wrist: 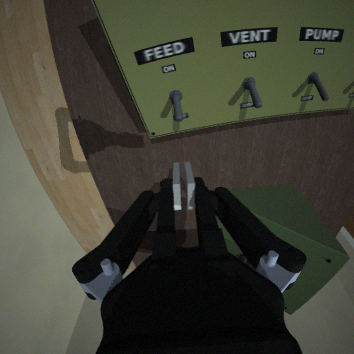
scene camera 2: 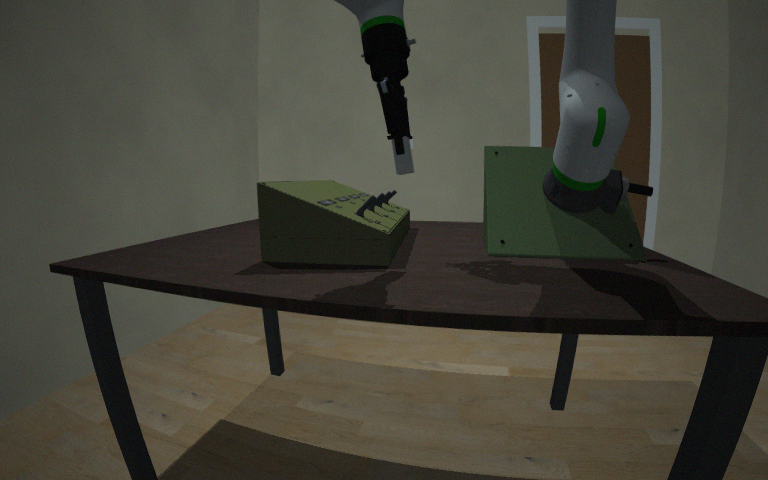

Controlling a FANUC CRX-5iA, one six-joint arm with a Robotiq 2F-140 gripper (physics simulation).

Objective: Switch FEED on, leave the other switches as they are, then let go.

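Frame: origin at the arm's base, x ahead, y left, z up, level; metres.
Seen in the pictures: gripper, fingertip midpoint: (wrist: 181, 171) (scene camera 2: 405, 173); arm's base, origin of the base link: (scene camera 2: 572, 189).
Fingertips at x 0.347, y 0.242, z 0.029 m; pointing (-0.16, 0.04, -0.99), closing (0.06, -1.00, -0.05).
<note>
Offsets run from my fingertips to a thing's middle. Level surfaces: height alone.
The green sloped switch box @(0.203 m ahead, 0.144 m right, 0.111 m down) (scene camera 2: 322, 229) (wrist: 212, 95) stands on the table. Its FEED lever @(0.078 m ahead, 0.011 m left, 0.062 m down) (wrist: 177, 107) points down to the OFF side, away from the ON label. The VENT lever @(0.107 m ahead, 0.106 m right, 0.062 m down) (wrist: 253, 93) and PUMP lever @(0.135 m ahead, 0.222 m right, 0.062 m down) (wrist: 319, 87) also point down towards OFF. A further lever is cut off at the wrist view's right edge. In the scene view the levers (scene camera 2: 368, 206) overlap. My gripper (scene camera 2: 404, 172) (wrist: 181, 171) is shut, with a narrow gap between its finger pads and nothing in it. It hangs above the box's lever edge, apart from the levers.
The dark wooden table @(0.170 m down) (scene camera 2: 186, 249) (wrist: 240, 150) carries the switch box on the left and a green slanted block (scene camera 2: 515, 209) (wrist: 295, 250) on the right. The arm's grey base part (scene camera 2: 589, 135) is at that block. A door (scene camera 2: 634, 101) is behind.
</note>
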